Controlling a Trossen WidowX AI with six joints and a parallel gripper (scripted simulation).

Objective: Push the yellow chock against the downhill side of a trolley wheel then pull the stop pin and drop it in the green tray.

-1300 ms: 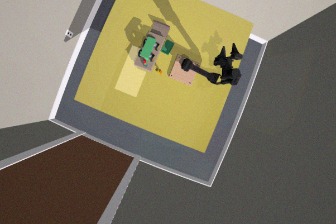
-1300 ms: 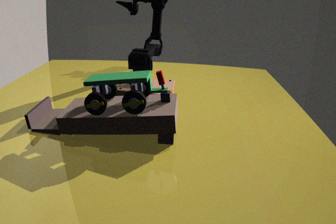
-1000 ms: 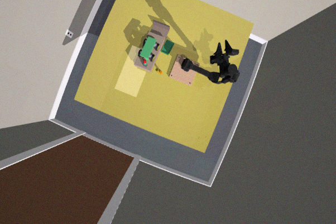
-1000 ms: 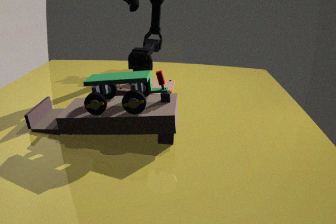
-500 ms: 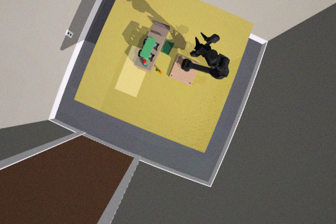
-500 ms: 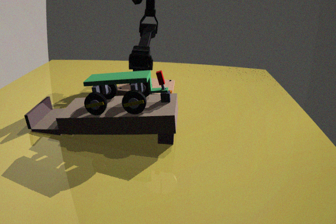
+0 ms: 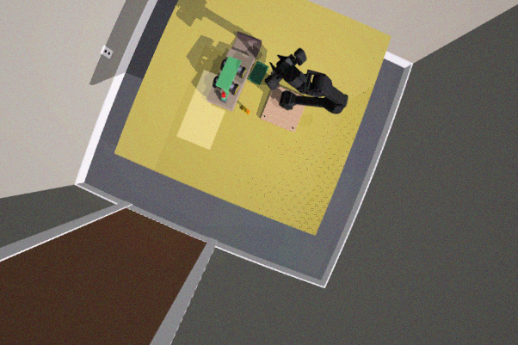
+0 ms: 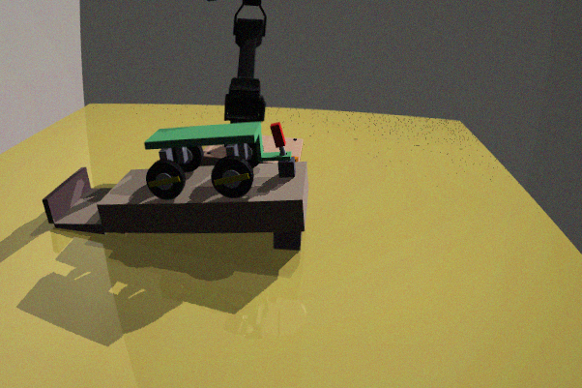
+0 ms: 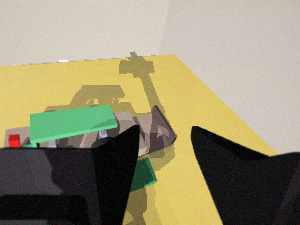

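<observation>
Now: the yellow chock 340 mm below my gripper tip, 200 mm to the left of it and 50 mm ahead of it. Also, from my gripper tip: green-decked trolley 250 mm below, 200 mm ahead, 90 mm to the left; then red-headed stop pin 230 mm below, 210 mm to the left, 160 mm ahead; then green tray 370 mm below, 90 mm ahead, 30 mm to the right.
</observation>
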